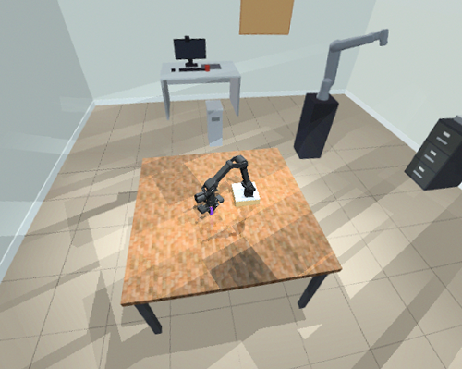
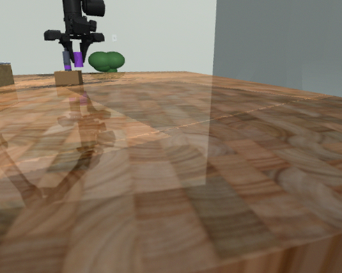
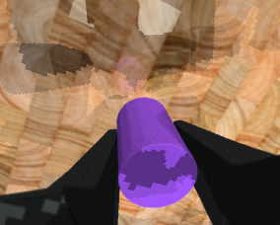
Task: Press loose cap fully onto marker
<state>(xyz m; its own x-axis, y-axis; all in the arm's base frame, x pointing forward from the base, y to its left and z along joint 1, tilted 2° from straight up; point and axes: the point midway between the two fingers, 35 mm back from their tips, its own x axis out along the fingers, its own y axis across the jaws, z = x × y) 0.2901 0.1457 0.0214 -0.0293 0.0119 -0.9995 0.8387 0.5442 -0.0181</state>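
Right now the holder block is 14 cm to the right of my gripper tip and 4 cm below it. The rest, counted from my gripper tip: purple cap: 1 cm above.
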